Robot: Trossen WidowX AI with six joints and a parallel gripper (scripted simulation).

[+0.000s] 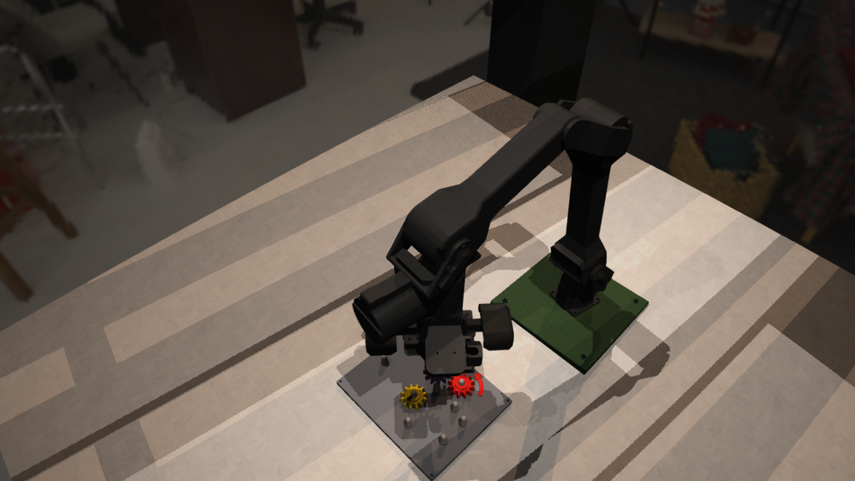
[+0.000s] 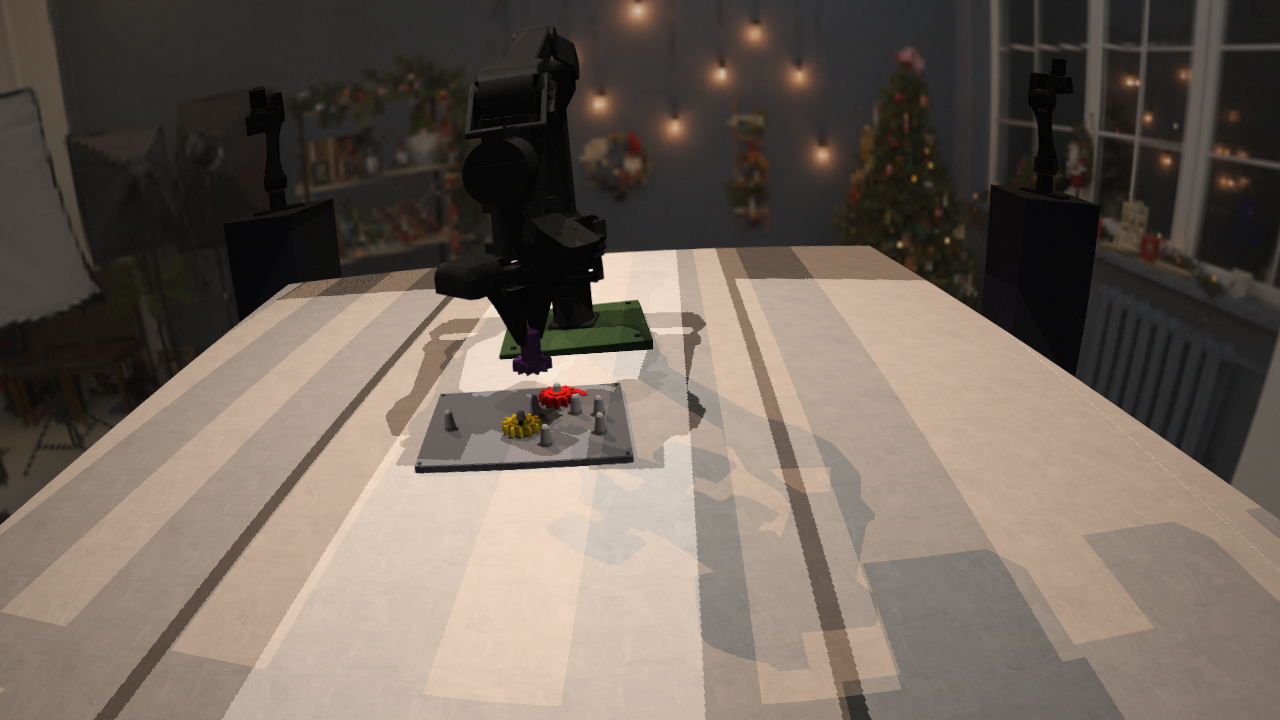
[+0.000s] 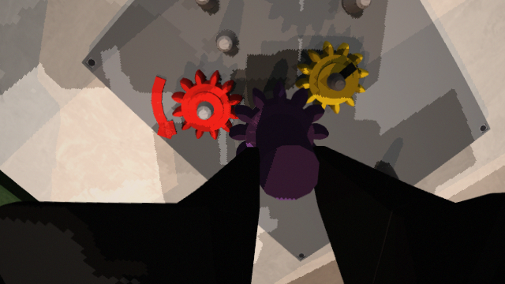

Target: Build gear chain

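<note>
The yellow striped gear is 7 cm below my gripper tip, 4 cm ahead of it and 1 cm to the right of it. Round my gripper tip: red arrow (8 cm below, 6 cm behind, 3 cm to the left); then red gear (7 cm below, 3 cm behind, 2 cm to the left); then purple gear (1 cm below).
</note>
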